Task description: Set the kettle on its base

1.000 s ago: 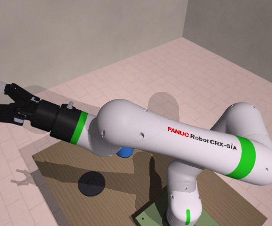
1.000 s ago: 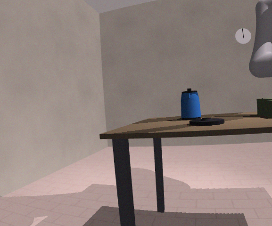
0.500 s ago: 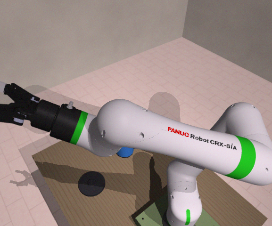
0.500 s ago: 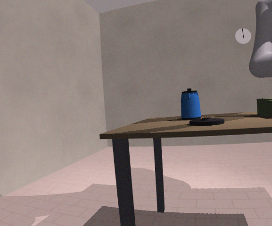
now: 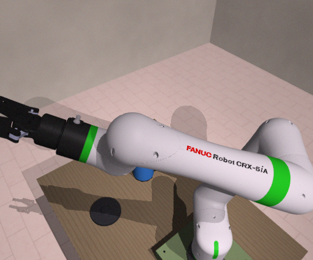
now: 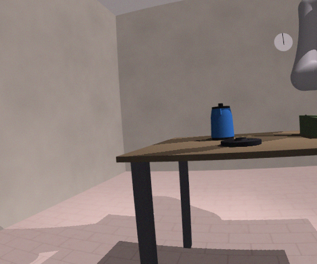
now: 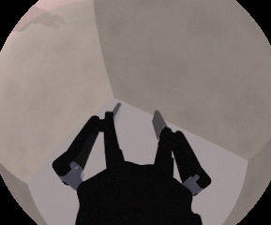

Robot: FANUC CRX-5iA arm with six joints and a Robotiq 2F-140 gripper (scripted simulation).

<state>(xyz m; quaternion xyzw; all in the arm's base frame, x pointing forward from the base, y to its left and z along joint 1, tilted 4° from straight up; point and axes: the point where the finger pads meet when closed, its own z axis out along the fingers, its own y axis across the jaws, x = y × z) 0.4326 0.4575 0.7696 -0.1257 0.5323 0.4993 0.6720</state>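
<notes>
Now: hand 140 mm short of the blue kettle, 580 mm to the left of it and 750 mm above it. Round my hand: round black base (50 mm ahead, 270 mm to the right, 830 mm below).
</notes>
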